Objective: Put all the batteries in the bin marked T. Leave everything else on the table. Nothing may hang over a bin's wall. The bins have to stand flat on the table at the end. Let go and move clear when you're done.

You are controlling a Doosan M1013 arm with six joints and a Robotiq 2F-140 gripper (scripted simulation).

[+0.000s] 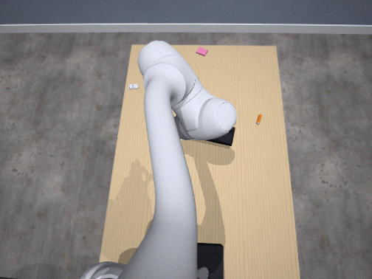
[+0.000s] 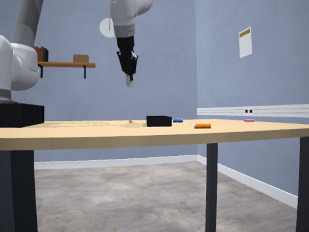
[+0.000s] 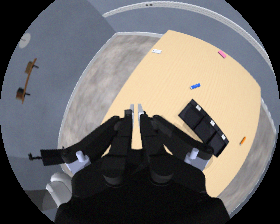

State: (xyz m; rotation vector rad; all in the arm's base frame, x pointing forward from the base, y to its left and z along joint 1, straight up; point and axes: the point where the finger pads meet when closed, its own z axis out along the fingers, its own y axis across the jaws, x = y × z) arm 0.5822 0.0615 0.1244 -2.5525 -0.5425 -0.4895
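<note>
Right now my hand is 60 mm short of the black bin, 210 mm to the left of it and 190 mm above it. Also, from my hand: blue battery 210 mm ahead, 100 mm to the right, 200 mm below; then small white piece 340 mm ahead, 140 mm to the left, 200 mm below; then small brass piece 20 mm to the right, 200 mm below.
</note>
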